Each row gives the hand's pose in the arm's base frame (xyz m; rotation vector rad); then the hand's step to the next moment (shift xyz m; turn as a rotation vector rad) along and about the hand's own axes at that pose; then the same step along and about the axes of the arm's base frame.
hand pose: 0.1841 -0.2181 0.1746 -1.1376 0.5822 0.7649
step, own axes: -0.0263 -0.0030 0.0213 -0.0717 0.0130 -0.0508
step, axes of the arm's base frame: -0.0133 0.0132 0.0283 -0.0560 -0.0622 0.0298
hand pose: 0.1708 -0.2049 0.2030 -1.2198 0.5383 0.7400
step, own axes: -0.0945 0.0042 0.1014 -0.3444 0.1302 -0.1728
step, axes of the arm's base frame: -0.0670 0.0779 0.0931 -0.3212 -0.2190 0.1195
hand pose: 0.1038 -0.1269 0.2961 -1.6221 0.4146 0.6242
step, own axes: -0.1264 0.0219 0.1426 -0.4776 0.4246 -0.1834
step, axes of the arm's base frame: -0.1351 0.1264 0.0506 -0.6000 -0.2847 -0.0304
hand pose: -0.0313 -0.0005 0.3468 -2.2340 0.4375 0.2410
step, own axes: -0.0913 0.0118 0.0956 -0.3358 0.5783 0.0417
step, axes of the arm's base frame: -0.0912 0.0874 -0.0407 -0.5351 -0.2363 -0.3268
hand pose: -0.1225 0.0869 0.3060 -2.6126 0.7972 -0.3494
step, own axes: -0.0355 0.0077 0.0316 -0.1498 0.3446 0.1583
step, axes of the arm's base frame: -0.0216 0.0237 -0.0359 -0.2327 -0.1314 -0.3080
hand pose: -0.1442 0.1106 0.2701 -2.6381 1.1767 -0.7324
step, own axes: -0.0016 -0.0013 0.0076 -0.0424 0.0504 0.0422
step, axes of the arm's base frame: 0.0037 0.0017 -0.0067 -0.0363 -0.0051 -0.0691
